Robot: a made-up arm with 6 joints.
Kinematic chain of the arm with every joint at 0, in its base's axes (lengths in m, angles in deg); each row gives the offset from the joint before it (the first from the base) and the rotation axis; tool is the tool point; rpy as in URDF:
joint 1: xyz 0 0 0.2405 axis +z
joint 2: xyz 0 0 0 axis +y
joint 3: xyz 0.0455 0 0.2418 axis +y
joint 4: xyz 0.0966 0 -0.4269 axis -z
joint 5: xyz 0 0 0 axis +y
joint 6: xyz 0.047 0 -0.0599 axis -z
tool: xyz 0 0 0 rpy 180 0 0
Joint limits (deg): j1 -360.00..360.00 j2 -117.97..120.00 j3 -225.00..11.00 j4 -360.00..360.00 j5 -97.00..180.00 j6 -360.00..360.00
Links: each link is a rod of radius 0.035 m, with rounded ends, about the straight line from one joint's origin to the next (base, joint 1, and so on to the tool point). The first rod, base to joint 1, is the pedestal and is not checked.
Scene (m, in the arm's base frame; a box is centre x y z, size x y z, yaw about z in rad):
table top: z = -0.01
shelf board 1: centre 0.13 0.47 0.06 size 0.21 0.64 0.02 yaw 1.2
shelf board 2: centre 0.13 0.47 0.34 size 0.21 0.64 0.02 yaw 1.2
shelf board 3: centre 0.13 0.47 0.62 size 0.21 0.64 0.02 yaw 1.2
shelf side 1: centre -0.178 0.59 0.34 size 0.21 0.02 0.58 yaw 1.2
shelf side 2: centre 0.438 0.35 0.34 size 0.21 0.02 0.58 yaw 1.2
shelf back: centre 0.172 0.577 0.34 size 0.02 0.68 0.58 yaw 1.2
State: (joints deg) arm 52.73 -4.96 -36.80 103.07 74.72 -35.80
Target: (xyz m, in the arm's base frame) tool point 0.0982 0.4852 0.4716
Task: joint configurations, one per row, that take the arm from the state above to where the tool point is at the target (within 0.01 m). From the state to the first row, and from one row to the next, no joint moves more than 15 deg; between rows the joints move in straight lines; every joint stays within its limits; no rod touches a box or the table.
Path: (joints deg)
1: 47.93 -17.18 -25.52 99.12 83.81 -35.80
2: 43.14 -29.41 -14.25 95.17 92.91 -35.80
3: 38.34 -41.63 -2.97 91.23 102.00 -35.80
4: 49.84 -48.43 -10.28 92.59 100.11 -35.80
5: 61.35 -55.22 -17.60 93.96 98.23 -35.80
6: 72.86 -62.01 -24.92 95.32 96.34 -35.80
7: 72.99 -49.53 -34.59 97.88 91.19 -35.80
8: 73.11 -37.04 -44.26 100.44 86.04 -35.80
9: 73.24 -24.55 -53.94 103.00 80.88 -35.80
10: 73.37 -12.06 -63.61 105.56 75.73 -35.80

